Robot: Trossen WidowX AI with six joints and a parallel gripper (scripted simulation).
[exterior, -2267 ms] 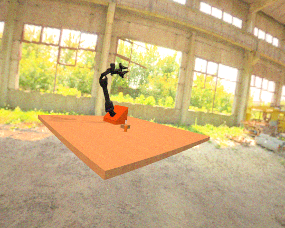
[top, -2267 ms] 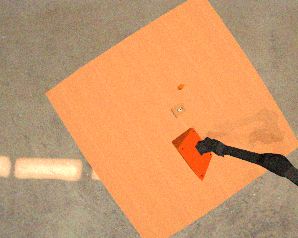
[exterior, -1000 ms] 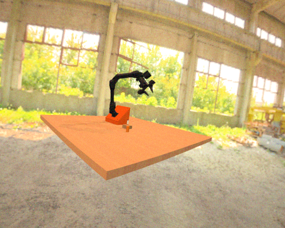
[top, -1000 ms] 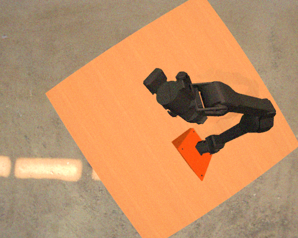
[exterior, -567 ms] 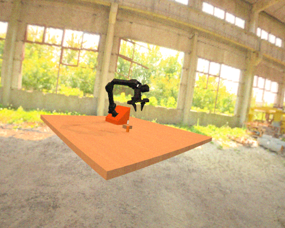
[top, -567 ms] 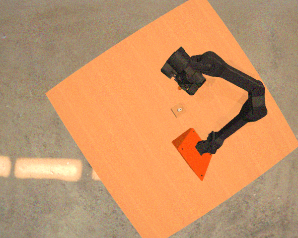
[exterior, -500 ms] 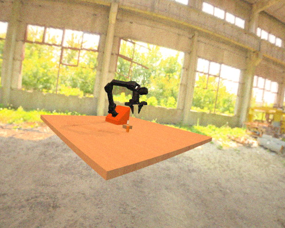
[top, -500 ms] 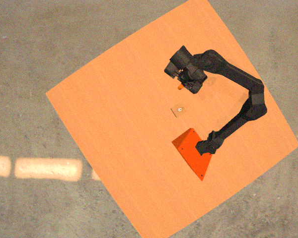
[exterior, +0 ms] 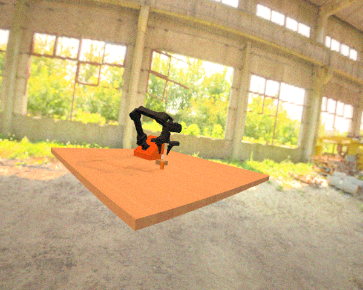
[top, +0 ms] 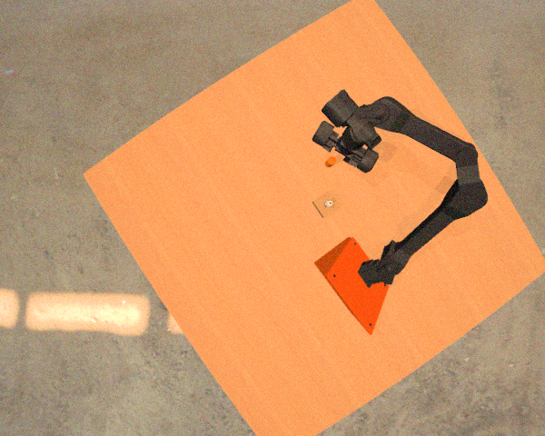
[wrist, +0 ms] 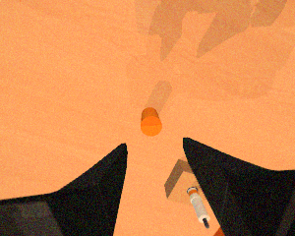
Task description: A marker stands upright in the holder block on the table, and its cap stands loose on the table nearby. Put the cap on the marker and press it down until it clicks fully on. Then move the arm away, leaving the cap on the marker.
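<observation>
Now: gripper tip 7 cm above the orange cap. Also, from my gripper tip: holder block (11 cm behind, 10 cm to the left, 8 cm below).
</observation>
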